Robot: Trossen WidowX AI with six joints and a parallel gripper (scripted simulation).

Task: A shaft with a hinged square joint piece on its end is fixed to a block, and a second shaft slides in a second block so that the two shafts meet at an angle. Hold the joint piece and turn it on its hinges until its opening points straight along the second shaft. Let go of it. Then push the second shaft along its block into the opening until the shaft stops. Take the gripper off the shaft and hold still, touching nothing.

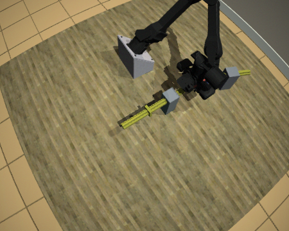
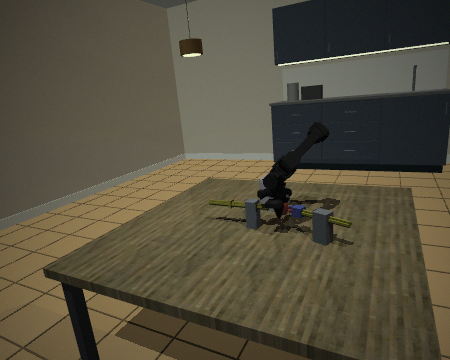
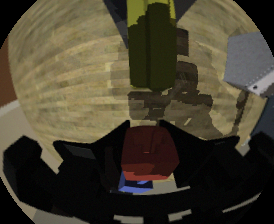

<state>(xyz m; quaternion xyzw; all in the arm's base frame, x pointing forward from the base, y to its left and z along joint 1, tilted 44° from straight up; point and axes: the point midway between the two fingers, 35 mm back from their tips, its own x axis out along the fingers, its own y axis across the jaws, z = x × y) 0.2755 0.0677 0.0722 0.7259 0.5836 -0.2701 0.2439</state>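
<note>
Right now the red joint piece is 1 cm to the left of my gripper tip and 4 cm above it.
</note>
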